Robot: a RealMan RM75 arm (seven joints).
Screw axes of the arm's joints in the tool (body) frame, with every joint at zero. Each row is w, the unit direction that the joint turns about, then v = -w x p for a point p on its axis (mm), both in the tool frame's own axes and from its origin. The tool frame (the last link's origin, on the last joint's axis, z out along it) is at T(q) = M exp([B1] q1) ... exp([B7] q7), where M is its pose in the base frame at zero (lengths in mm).
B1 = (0, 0, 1, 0, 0, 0)
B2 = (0, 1, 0, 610, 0, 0)
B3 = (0, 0, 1, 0, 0, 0)
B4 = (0, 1, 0, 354, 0, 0)
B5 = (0, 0, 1, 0, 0, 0)
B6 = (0, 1, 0, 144, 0, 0)
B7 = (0, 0, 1, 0, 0, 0)
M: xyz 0 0 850.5 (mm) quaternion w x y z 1 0 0 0
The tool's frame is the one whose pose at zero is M.
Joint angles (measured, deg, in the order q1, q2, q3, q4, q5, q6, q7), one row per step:
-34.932, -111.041, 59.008, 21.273, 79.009, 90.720, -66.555
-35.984, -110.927, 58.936, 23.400, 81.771, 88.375, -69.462
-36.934, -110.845, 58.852, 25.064, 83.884, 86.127, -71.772
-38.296, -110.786, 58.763, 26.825, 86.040, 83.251, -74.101
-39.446, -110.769, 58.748, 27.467, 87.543, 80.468, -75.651
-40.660, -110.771, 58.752, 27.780, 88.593, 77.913, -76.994
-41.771, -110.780, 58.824, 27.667, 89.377, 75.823, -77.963
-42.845, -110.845, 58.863, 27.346, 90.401, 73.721, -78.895
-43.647, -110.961, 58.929, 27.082, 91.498, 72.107, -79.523
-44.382, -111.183, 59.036, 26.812, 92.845, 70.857, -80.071
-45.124, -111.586, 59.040, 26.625, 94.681, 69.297, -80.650
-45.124, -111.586, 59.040, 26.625, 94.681, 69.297, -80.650
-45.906, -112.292, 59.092, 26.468, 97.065, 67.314, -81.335
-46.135, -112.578, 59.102, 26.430, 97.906, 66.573, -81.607
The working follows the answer.
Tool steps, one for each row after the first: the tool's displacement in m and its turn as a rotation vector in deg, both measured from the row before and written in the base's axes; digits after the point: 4 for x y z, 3 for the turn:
0.0045, 0.0093, -0.0001, -0.952, 2.973, 0.535
0.0039, 0.0088, 0.0004, -0.227, 2.447, 0.690
0.0062, 0.0118, 0.0009, 0.445, 2.707, 0.674
0.0032, 0.0096, -0.0006, 0.670, 2.059, 1.168
0.0040, 0.0092, -0.0005, 0.766, 1.509, 1.077
0.0033, 0.0072, -0.0012, 0.540, 1.146, 0.919
0.0023, 0.0064, -0.0022, 0.399, 1.265, 1.066
0.0012, 0.0043, -0.0027, 0.188, 1.258, 0.718
0.0011, 0.0026, -0.0040, -0.203, 1.337, 0.450
0.0007, 0.0026, -0.0052, -0.132, 1.715, 0.520
0.0000, 0.0000, 0.0000, 0.000, 0.000, 0.000
0.0004, 0.0022, -0.0078, -0.207, 2.169, 0.617
-0.0001, 0.0006, -0.0029, -0.040, 0.742, 0.278

Tool pose at each row, in the base's axes (x y z in m, rotation vector in deg; rounded; the steps above come from the unrounded poses):
-0.2251, 0.3517, 0.0180, -150.614, -22.439, -63.741
-0.2205, 0.3610, 0.0179, -152.483, -23.132, -59.599
-0.2166, 0.3698, 0.0183, -153.334, -23.664, -56.051
-0.2105, 0.3816, 0.0192, -153.614, -23.708, -52.114
-0.2072, 0.3912, 0.0187, -153.175, -24.395, -48.937
-0.2032, 0.4004, 0.0182, -152.471, -25.024, -46.558
-0.1998, 0.4076, 0.0170, -151.909, -25.644, -44.731
-0.1976, 0.4140, 0.0147, -151.426, -26.484, -42.705
-0.1964, 0.4182, 0.0120, -151.259, -26.971, -40.792
-0.1953, 0.4209, 0.0081, -151.566, -27.272, -38.833
-0.1946, 0.4235, 0.0029, -151.831, -27.519, -36.344
-0.1946, 0.4235, 0.0029, -151.831, -27.519, -36.344
-0.1942, 0.4257, -0.0049, -152.172, -27.787, -33.202
-0.1943, 0.4263, -0.0078, -152.221, -27.951, -32.110

